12 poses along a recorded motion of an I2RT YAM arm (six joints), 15 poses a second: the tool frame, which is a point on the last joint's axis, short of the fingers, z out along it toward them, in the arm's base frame.
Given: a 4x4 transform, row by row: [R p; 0 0 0 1], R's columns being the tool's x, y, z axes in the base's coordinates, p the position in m. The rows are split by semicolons.
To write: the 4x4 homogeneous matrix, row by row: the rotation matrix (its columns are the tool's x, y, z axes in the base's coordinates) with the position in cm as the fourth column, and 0 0 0 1 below. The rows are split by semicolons. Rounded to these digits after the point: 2 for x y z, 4 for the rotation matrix.
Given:
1: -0.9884 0.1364 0.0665 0.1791; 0.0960 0.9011 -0.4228 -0.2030; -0.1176 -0.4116 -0.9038 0.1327; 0 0 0 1
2: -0.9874 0.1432 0.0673 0.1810; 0.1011 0.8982 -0.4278 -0.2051; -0.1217 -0.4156 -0.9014 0.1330; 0 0 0 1
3: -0.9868 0.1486 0.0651 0.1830; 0.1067 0.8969 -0.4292 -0.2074; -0.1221 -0.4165 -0.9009 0.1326; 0 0 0 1
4: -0.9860 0.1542 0.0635 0.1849; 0.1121 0.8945 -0.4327 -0.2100; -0.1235 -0.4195 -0.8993 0.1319; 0 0 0 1
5: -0.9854 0.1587 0.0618 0.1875; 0.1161 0.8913 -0.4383 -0.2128; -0.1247 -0.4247 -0.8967 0.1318; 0 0 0 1
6: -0.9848 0.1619 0.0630 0.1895; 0.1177 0.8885 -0.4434 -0.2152; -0.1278 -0.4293 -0.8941 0.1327; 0 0 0 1
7: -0.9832 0.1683 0.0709 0.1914; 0.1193 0.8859 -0.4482 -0.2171; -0.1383 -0.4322 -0.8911 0.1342; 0 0 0 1
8: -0.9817 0.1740 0.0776 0.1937; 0.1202 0.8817 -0.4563 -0.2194; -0.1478 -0.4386 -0.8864 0.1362; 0 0 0 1
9: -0.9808 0.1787 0.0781 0.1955; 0.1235 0.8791 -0.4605 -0.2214; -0.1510 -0.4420 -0.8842 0.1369; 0 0 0 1
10: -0.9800 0.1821 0.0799 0.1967; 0.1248 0.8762 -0.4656 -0.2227; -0.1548 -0.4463 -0.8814 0.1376; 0 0 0 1
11: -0.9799 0.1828 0.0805 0.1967; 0.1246 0.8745 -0.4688 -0.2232; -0.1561 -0.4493 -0.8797 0.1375; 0 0 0 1
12: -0.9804 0.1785 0.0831 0.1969; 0.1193 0.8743 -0.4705 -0.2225; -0.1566 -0.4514 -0.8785 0.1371; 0 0 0 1
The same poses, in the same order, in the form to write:
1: -0.9884 0.1364 0.0665 17.91; 0.0960 0.9011 -0.4228 -20.30; -0.1176 -0.4116 -0.9038 13.27; 0 0 0 1
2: -0.9874 0.1432 0.0673 18.10; 0.1011 0.8982 -0.4278 -20.51; -0.1217 -0.4156 -0.9014 13.30; 0 0 0 1
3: -0.9868 0.1486 0.0651 18.30; 0.1067 0.8969 -0.4292 -20.74; -0.1221 -0.4165 -0.9009 13.26; 0 0 0 1
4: -0.9860 0.1542 0.0635 18.49; 0.1121 0.8945 -0.4327 -21.00; -0.1235 -0.4195 -0.8993 13.19; 0 0 0 1
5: -0.9854 0.1587 0.0618 18.75; 0.1161 0.8913 -0.4383 -21.28; -0.1247 -0.4247 -0.8967 13.18; 0 0 0 1
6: -0.9848 0.1619 0.0630 18.95; 0.1177 0.8885 -0.4434 -21.52; -0.1278 -0.4293 -0.8941 13.27; 0 0 0 1
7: -0.9832 0.1683 0.0709 19.14; 0.1193 0.8859 -0.4482 -21.71; -0.1383 -0.4322 -0.8911 13.42; 0 0 0 1
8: -0.9817 0.1740 0.0776 19.37; 0.1202 0.8817 -0.4563 -21.94; -0.1478 -0.4386 -0.8864 13.62; 0 0 0 1
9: -0.9808 0.1787 0.0781 19.55; 0.1235 0.8791 -0.4605 -22.14; -0.1510 -0.4420 -0.8842 13.69; 0 0 0 1
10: -0.9800 0.1821 0.0799 19.67; 0.1248 0.8762 -0.4656 -22.27; -0.1548 -0.4463 -0.8814 13.76; 0 0 0 1
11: -0.9799 0.1828 0.0805 19.67; 0.1246 0.8745 -0.4688 -22.32; -0.1561 -0.4493 -0.8797 13.75; 0 0 0 1
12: -0.9804 0.1785 0.0831 19.69; 0.1193 0.8743 -0.4705 -22.25; -0.1566 -0.4514 -0.8785 13.71; 0 0 0 1
